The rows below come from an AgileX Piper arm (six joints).
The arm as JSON. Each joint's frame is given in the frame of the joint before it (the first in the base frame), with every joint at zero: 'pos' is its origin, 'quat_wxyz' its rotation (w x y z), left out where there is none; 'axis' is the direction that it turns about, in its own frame. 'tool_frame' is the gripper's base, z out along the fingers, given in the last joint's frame.
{
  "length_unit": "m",
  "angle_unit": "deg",
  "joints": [
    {
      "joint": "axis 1",
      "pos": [
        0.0,
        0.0,
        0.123
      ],
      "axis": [
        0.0,
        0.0,
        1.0
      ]
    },
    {
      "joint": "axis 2",
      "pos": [
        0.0,
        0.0,
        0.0
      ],
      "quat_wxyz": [
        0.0,
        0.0,
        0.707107,
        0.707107
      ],
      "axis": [
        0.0,
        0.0,
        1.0
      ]
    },
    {
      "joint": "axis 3",
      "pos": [
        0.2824,
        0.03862,
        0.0
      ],
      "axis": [
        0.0,
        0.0,
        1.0
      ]
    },
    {
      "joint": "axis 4",
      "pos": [
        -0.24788,
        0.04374,
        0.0
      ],
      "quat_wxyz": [
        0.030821,
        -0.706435,
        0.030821,
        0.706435
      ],
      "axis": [
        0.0,
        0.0,
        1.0
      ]
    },
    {
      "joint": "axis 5",
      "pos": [
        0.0,
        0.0,
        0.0
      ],
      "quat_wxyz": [
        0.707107,
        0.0,
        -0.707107,
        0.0
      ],
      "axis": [
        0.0,
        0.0,
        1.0
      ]
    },
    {
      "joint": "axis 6",
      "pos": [
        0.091,
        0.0,
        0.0
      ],
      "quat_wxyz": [
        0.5,
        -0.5,
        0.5,
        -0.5
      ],
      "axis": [
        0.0,
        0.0,
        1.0
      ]
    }
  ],
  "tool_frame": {
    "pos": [
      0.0,
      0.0,
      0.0
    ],
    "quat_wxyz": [
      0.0,
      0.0,
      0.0,
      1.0
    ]
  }
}
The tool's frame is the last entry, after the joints.
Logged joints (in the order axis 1, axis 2, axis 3, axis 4, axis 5, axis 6), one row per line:
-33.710, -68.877, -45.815, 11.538, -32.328, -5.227
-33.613, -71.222, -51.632, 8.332, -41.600, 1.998
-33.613, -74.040, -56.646, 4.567, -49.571, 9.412
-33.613, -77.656, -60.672, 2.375, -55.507, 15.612
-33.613, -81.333, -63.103, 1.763, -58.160, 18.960
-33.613, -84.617, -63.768, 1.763, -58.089, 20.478
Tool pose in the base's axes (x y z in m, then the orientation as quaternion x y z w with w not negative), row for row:
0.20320, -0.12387, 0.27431, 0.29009, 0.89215, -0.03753, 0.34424
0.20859, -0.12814, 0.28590, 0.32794, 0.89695, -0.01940, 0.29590
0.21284, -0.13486, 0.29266, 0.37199, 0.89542, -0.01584, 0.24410
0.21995, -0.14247, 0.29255, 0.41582, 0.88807, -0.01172, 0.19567
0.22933, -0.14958, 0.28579, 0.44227, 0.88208, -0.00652, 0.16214
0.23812, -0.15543, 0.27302, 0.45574, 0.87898, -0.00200, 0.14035
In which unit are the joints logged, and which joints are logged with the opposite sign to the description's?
The joints are logged in degrees. Opposite sign: axis 2, axis 5.
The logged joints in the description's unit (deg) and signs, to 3 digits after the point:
-33.710, 68.877, -45.815, 11.538, 32.328, -5.227
-33.613, 71.222, -51.632, 8.332, 41.600, 1.998
-33.613, 74.040, -56.646, 4.567, 49.571, 9.412
-33.613, 77.656, -60.672, 2.375, 55.507, 15.612
-33.613, 81.333, -63.103, 1.763, 58.160, 18.960
-33.613, 84.617, -63.768, 1.763, 58.089, 20.478

